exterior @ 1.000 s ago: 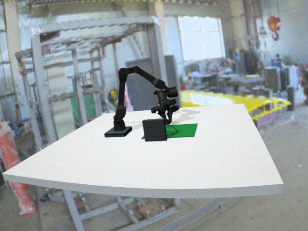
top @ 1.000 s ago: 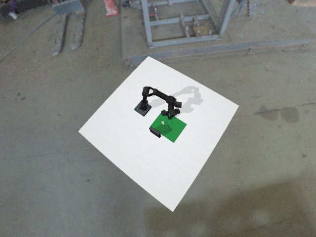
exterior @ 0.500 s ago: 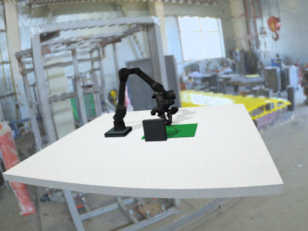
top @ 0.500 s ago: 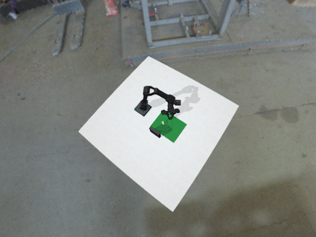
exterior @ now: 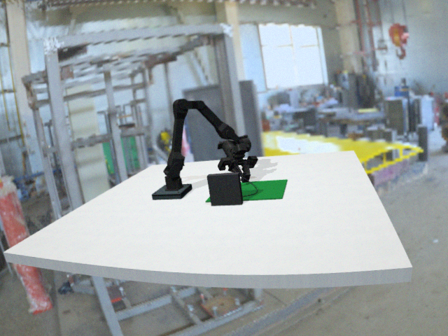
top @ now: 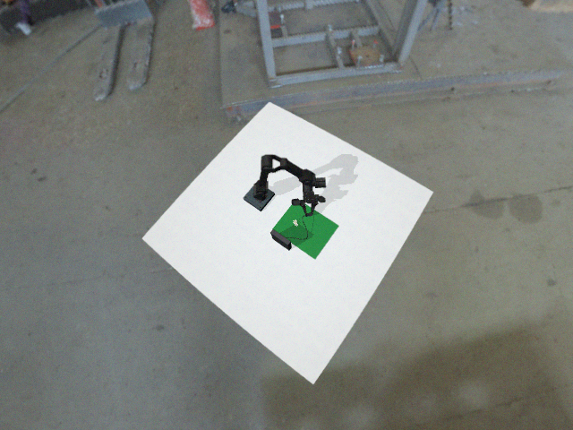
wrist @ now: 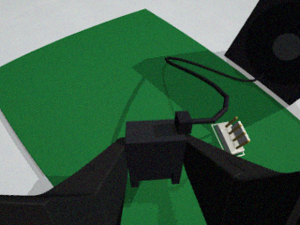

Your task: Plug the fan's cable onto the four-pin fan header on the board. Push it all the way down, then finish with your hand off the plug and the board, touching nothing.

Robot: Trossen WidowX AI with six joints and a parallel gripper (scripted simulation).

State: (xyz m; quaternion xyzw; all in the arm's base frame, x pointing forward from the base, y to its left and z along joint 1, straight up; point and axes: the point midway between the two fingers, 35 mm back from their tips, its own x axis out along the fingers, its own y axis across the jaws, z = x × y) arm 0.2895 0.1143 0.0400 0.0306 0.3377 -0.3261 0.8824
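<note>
My gripper tip is now 2 cm short of the green board, 6 cm to the left of it and 6 cm above it. From my gripper tip the other things lie so: black fan plug (1 cm behind, 1 cm below); then pale four-pin header (4 cm behind, 8 cm to the right, 4 cm below); then black fan (1 cm behind, 21 cm to the right, 2 cm above).
</note>
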